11 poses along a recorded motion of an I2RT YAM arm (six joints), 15 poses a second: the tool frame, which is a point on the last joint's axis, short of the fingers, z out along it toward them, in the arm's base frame.
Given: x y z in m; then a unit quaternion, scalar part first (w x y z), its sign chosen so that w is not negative.
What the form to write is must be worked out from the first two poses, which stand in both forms.
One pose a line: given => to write
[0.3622 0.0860 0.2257 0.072 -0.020 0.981 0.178] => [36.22 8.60 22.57 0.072 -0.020 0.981 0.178]
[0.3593 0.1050 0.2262 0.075 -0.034 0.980 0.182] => [35.93 10.50 22.62 0.075 -0.034 0.980 0.182]
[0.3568 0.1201 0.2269 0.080 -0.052 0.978 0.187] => [35.68 12.01 22.69 0.080 -0.052 0.978 0.187]
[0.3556 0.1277 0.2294 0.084 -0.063 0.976 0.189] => [35.56 12.77 22.94 0.084 -0.063 0.976 0.189]
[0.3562 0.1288 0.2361 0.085 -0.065 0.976 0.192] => [35.62 12.88 23.61 0.085 -0.065 0.976 0.192]
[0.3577 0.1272 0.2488 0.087 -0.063 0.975 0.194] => [35.77 12.72 24.88 0.087 -0.063 0.975 0.194]
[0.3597 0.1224 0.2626 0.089 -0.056 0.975 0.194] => [35.97 12.24 26.26 0.089 -0.056 0.975 0.194]
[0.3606 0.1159 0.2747 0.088 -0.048 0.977 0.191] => [36.06 11.59 27.47 0.088 -0.048 0.977 0.191]
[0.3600 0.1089 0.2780 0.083 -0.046 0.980 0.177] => [36.00 10.89 27.80 0.083 -0.046 0.980 0.177]
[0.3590 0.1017 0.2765 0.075 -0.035 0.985 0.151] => [35.90 10.17 27.65 0.075 -0.035 0.985 0.151]
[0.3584 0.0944 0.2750 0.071 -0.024 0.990 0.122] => [35.84 9.44 27.50 0.071 -0.024 0.990 0.122]
